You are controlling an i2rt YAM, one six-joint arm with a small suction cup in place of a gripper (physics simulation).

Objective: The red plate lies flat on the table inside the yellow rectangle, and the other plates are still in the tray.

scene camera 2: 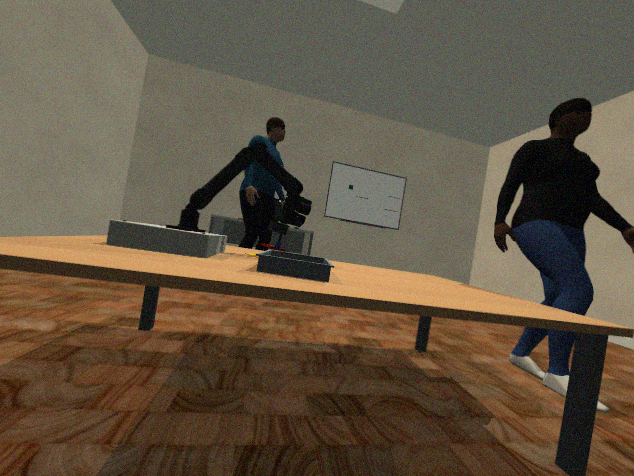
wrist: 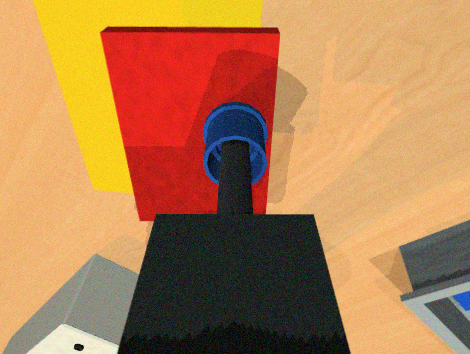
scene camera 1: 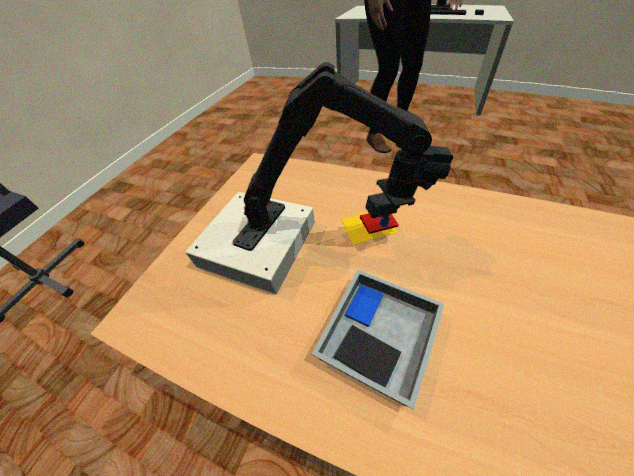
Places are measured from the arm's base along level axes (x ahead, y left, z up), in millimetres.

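Pixels of known places: end effector, tool point: (scene camera 2: 276, 249) (wrist: 235, 121) (scene camera 1: 383, 225); arm's base, origin of the base link: (scene camera 2: 187, 230) (scene camera 1: 260, 224).
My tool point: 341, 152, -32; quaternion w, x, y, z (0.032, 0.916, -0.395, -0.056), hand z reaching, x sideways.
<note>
Ahead of a thing's pixels: the offset from my tool point to its top centre, as dx, dy, dz. "spot": to the spot under its first point.
The suction gripper (scene camera 1: 384, 222) (scene camera 2: 279, 244) (wrist: 235, 135) has its blue cup on the red plate @(-16, +9, +20) (scene camera 1: 371, 220) (scene camera 2: 271, 246) (wrist: 150, 100), off the plate's middle, and holds it level. The plate hangs a little above the table, partly over the yellow rectangle @(spot: -69, -34, -40) (scene camera 1: 357, 236) (scene camera 2: 251, 254) (wrist: 75, 100). In the wrist view yellow shows along the plate's left side and beyond its top edge, and the plate's bottom end reaches past the yellow. Their sides look roughly parallel. The blue plate @(+26, -254, -27) (scene camera 1: 364, 305) (wrist: 464, 300) and a black plate @(+72, -370, -28) (scene camera 1: 367, 354) lie in the grey tray @(+84, -314, +9) (scene camera 1: 399, 322) (scene camera 2: 294, 267) (wrist: 440, 257).
The arm's white and grey base box (scene camera 1: 230, 266) (scene camera 2: 158, 240) (wrist: 85, 295) stands left of the yellow rectangle. The tray's raised walls stand nearer scene camera 1. One person (scene camera 2: 263, 169) stands behind the table and another (scene camera 2: 555, 194) is at the right.
</note>
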